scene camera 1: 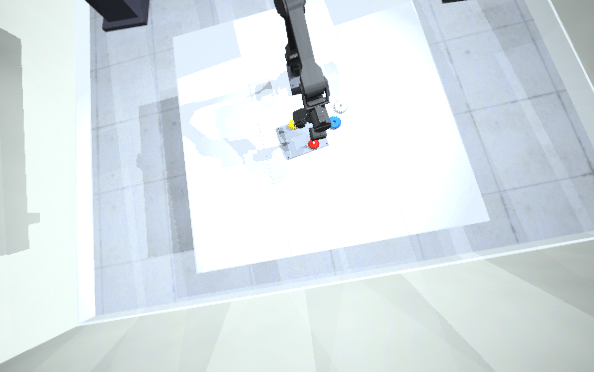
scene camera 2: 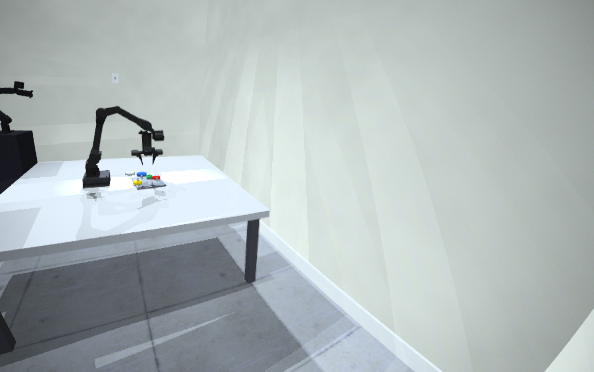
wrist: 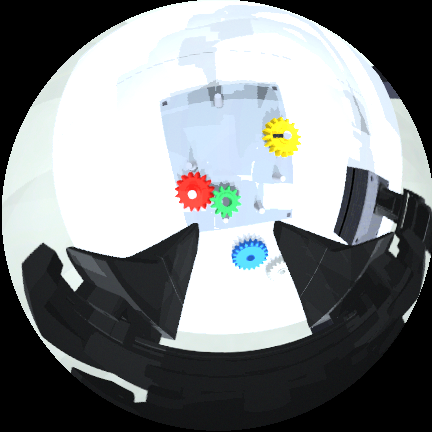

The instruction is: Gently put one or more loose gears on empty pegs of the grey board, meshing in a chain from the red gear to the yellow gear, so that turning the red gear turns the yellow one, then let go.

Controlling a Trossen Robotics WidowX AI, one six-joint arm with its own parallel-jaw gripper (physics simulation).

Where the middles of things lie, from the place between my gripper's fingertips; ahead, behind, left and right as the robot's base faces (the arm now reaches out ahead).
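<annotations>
Positions counted from my hand: grey board (scene camera 1: pixel 298 138), 60 mm to the right of it and 90 mm below it; blue gear (wrist: pixel 248 254), 100 mm to the left of it, 50 mm behind it and 90 mm below it; yellow gear (wrist: pixel 274 129), 90 mm to the right of it, 60 mm behind it and 80 mm below it. The red gear (wrist: pixel 201 187) I see 80 mm below my hand, 50 mm ahead of it and 10 mm to the right of it.
</annotations>
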